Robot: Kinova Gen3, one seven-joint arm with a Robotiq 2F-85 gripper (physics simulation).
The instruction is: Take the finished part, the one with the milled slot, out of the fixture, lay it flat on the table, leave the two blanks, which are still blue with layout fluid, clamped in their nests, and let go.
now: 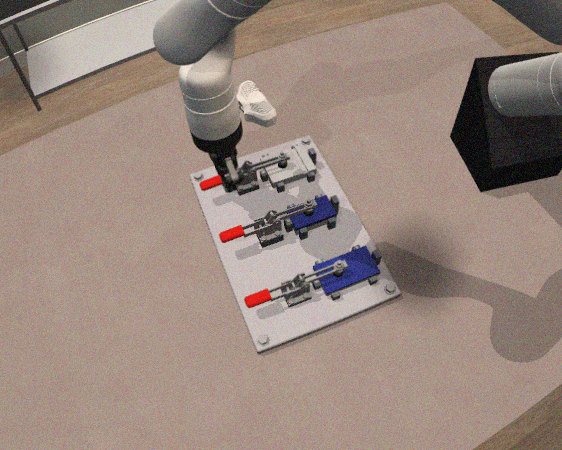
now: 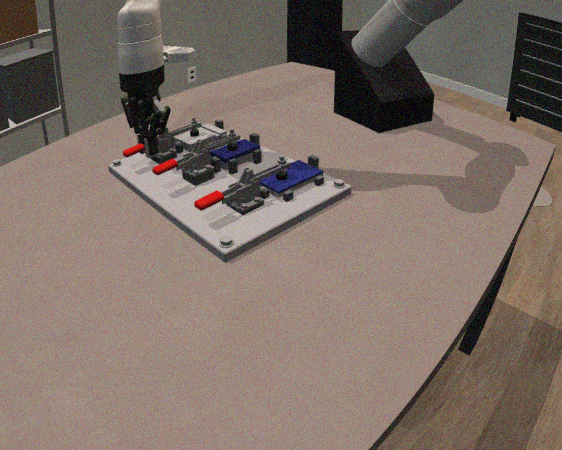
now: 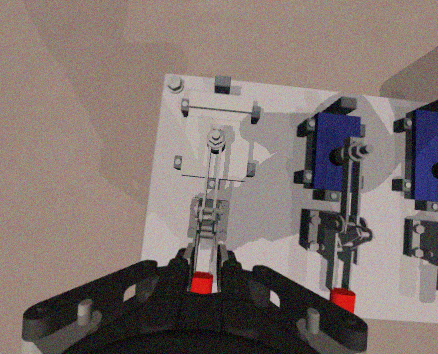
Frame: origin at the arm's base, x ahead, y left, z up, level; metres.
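Seen in the pictures: gripper, between the fingertips: (image 1: 228,184) (image 2: 148,154) (image 3: 206,254); arm's base, origin of its link: (image 1: 509,90) (image 2: 369,51).
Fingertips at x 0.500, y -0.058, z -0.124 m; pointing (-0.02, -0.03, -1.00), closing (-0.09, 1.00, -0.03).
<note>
Offsets run from my fingertips to a thing's top centre. Level surfaces: height alone.
The finished part {dx -0.108, dy -0.007, dz +0.001 m} (image 1: 294,171) (image 2: 202,134) (image 3: 238,161), pale grey with a slot across it, lies in its nest under the lowered toggle clamp's spindle. That clamp's red handle {dx +0.002, dy -0.001, dz +0.037 m} (image 1: 210,183) (image 2: 133,150) (image 3: 202,283) lies low. My gripper (image 1: 229,188) (image 2: 151,154) (image 3: 206,254) points down at that clamp, its fingers drawn to a narrow gap on either side of the lever beside the red grip; I see no firm hold. The middle blue blank {dx -0.109, dy +0.103, dz +0.006 m} (image 1: 325,212) (image 2: 244,148) (image 3: 327,132) and the end blue blank {dx -0.124, dy +0.213, dz -0.004 m} (image 1: 357,279) (image 2: 302,175) (image 3: 424,140) sit clamped in their nests.
The fixture plate (image 1: 240,270) (image 2: 175,210) (image 3: 162,195) lies on the table {dz -0.034 m} (image 1: 125,300) (image 2: 200,325) (image 3: 60,200). The middle clamp's red handle {dx -0.003, dy +0.109, dz +0.042 m} (image 1: 232,233) (image 2: 165,166) (image 3: 342,300) stands close beside my gripper. The black robot base (image 1: 470,135) (image 2: 360,100) stands beyond the nests.
</note>
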